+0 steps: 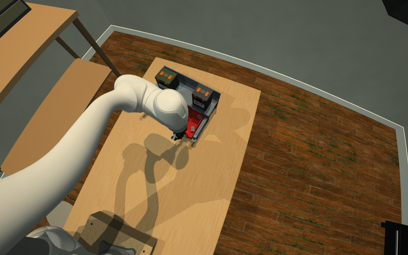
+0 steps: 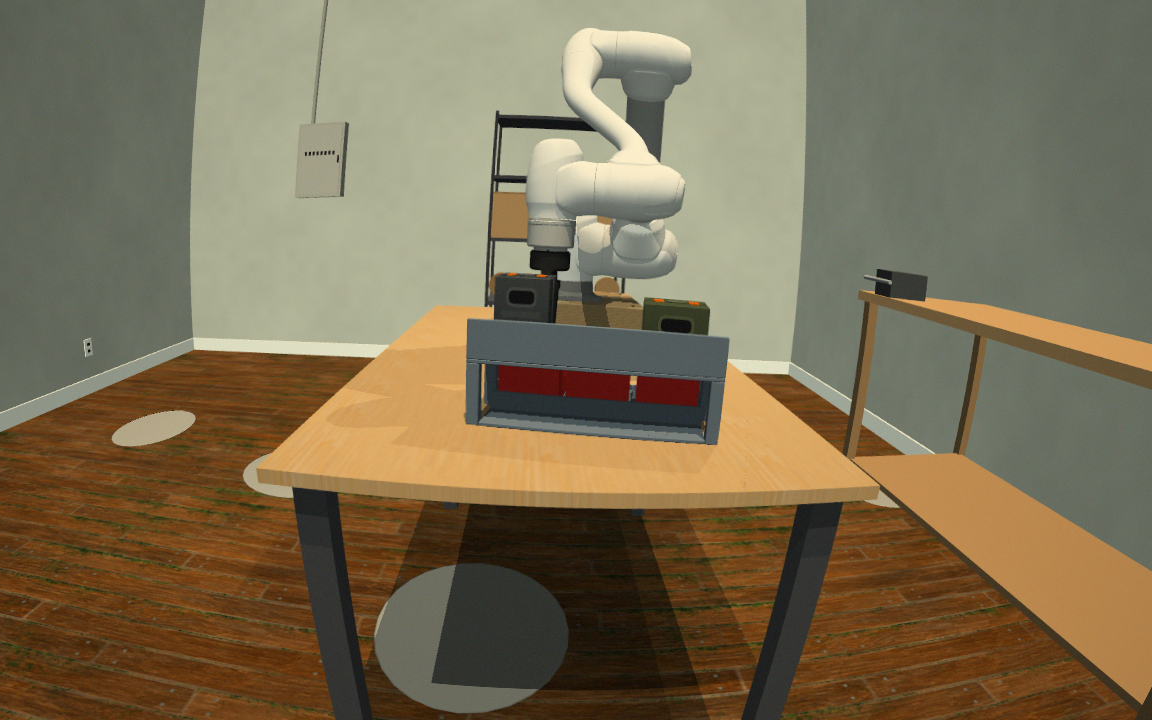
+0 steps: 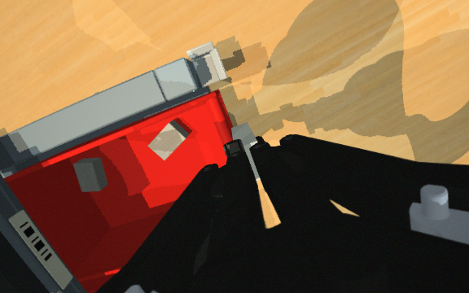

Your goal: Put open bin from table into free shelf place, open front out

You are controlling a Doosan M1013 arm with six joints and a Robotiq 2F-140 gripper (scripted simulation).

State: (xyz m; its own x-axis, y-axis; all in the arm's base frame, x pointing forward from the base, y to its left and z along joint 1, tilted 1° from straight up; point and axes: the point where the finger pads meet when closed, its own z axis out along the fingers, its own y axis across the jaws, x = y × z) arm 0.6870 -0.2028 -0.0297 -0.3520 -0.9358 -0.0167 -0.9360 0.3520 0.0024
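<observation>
Right now the front lip is 10 cm to the left of my hand, 6 cm ahead of it and 5 cm below it.
</observation>
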